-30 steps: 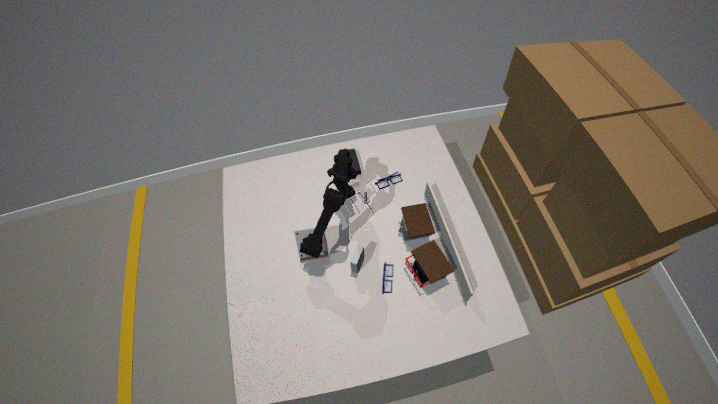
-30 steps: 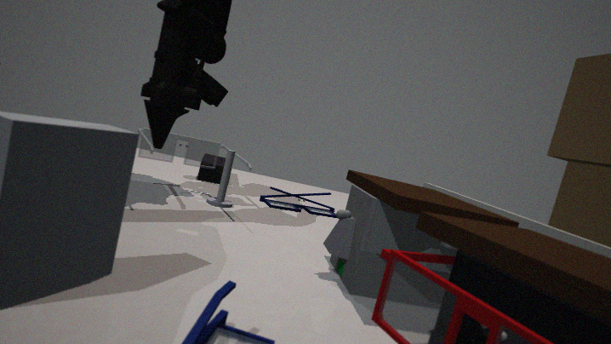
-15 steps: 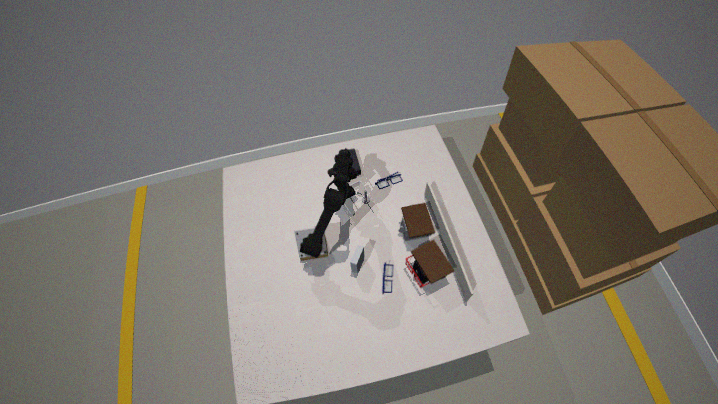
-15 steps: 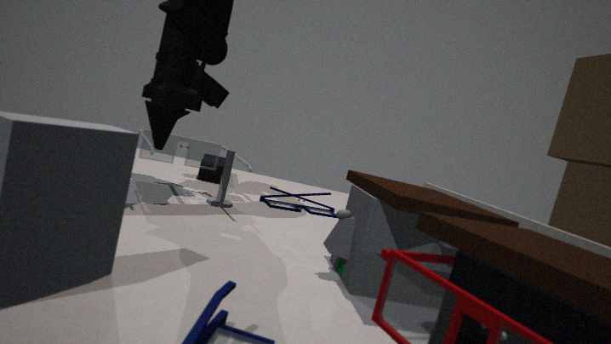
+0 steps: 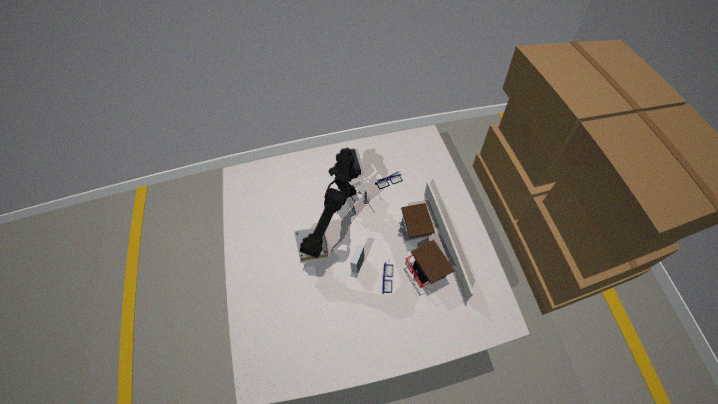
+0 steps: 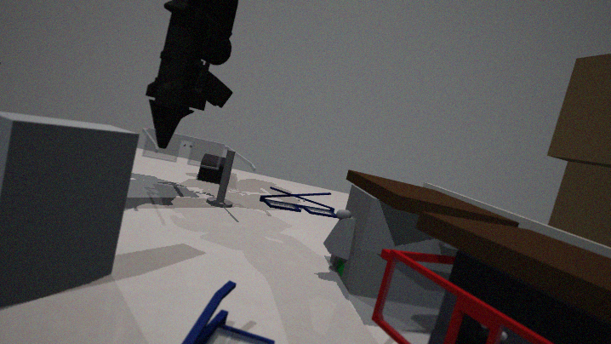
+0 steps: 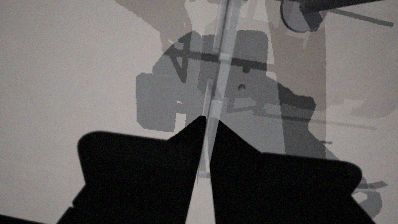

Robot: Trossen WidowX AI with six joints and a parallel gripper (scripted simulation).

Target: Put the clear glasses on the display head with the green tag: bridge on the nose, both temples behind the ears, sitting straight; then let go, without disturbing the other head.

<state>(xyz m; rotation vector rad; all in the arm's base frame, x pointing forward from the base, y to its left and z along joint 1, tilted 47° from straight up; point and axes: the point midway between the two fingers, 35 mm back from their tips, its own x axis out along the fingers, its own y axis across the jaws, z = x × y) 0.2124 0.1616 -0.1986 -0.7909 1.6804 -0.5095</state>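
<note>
My gripper tip is 38 cm to the left of the grey block, 3 cm past it and 1 cm above it. From my gripper tip the other things lie so: small post: 10 cm ahead, 5 cm to the right, 4 cm below; then black box: 21 cm to the left, 10 cm ahead, 4 cm below; then grey display head: 28 cm to the right, 26 cm ahead.
</note>
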